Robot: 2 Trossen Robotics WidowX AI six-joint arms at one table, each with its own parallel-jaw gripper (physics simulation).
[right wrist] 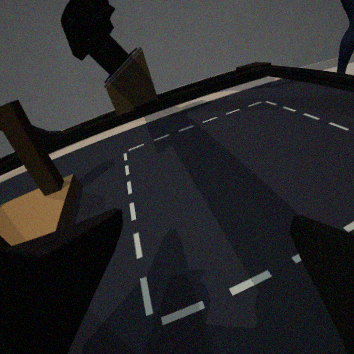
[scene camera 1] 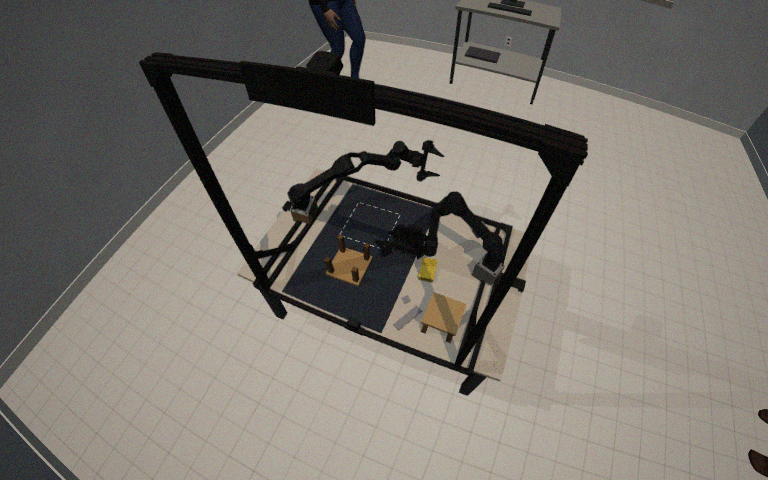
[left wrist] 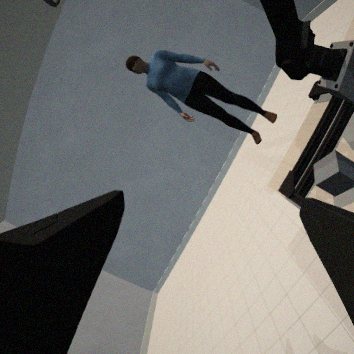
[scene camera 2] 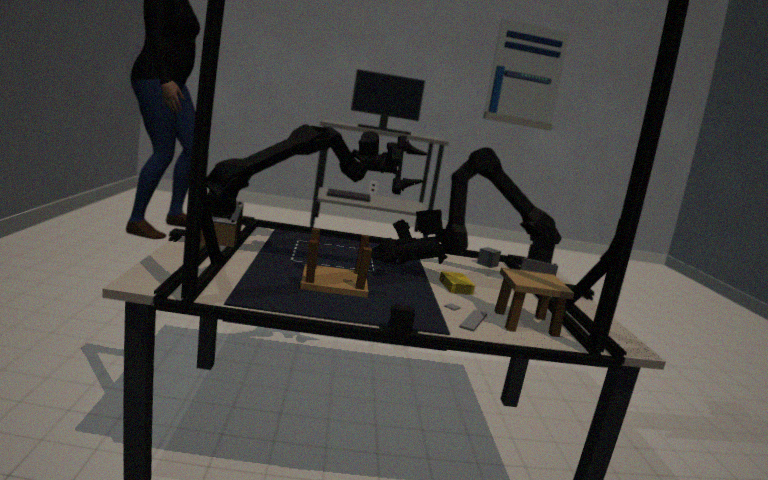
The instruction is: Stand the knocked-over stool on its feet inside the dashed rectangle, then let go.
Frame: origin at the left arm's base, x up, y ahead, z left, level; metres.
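Seen in the pictures: left gripper, fingertip midpoint: [scene camera 1: 441, 166] [left wrist: 214, 202] [scene camera 2: 425, 167]; right gripper, fingertip midpoint: [right wrist: 206, 220] [scene camera 1: 381, 236]; left arm's base at its link origin: [right wrist: 120, 65] [scene camera 1: 302, 203] [scene camera 2: 221, 210]; right arm's base at its link origin: [scene camera 1: 490, 264] [left wrist: 334, 64] [scene camera 2: 539, 262].
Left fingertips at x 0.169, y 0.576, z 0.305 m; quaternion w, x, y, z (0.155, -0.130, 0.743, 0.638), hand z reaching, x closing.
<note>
Pixels of each thing's top centre, then the offset from my left fingertips to it. Level surfaces: height alone.
- knocked-over stool, top centre: [scene camera 2: 340, 238] [scene camera 1: 347, 252] dx -0.157, dy -0.249, dz -0.484 m
- dark mat at its surface level: dx -0.270 m
- second stool at its top centre: [scene camera 2: 536, 279] [scene camera 1: 444, 312] dx -0.163, dy +0.208, dz -0.594 m
- yellow block at its top centre: [scene camera 2: 457, 277] [scene camera 1: 428, 268] dx -0.247, dy +0.079, dz -0.377 m
- grey block at its top centre: [left wrist: 324, 167] [scene camera 2: 490, 249] dx -0.223, dy +0.245, dz -0.080 m
The knocked-over stool [scene camera 1: 350, 264] [scene camera 2: 334, 280] [right wrist: 35, 215] lies upside down, its light wooden seat on the dark mat [scene camera 1: 351, 308] [scene camera 2: 271, 300] and its brown legs pointing up. It is outside the dashed rectangle [scene camera 1: 357, 203] [right wrist: 138, 245], on the near side in scene camera 1. My right gripper [scene camera 1: 382, 246] [scene camera 2: 376, 250] [right wrist: 206, 220] is open and empty, low over the mat near the rectangle's near right corner and to the right of the stool's raised legs. My left gripper [scene camera 1: 440, 164] [scene camera 2: 422, 167] [left wrist: 214, 202] is open and empty, high beyond the far table edge, away from the stool.
A second stool [scene camera 1: 444, 313] [scene camera 2: 535, 280] stands upright right of the mat. A yellow block [scene camera 1: 427, 269] [scene camera 2: 455, 283], flat grey pieces [scene camera 2: 472, 320] and a grey block [scene camera 2: 488, 257] [left wrist: 335, 172] lie on the right side. A black frame [scene camera 1: 211, 181] surrounds the table.
</note>
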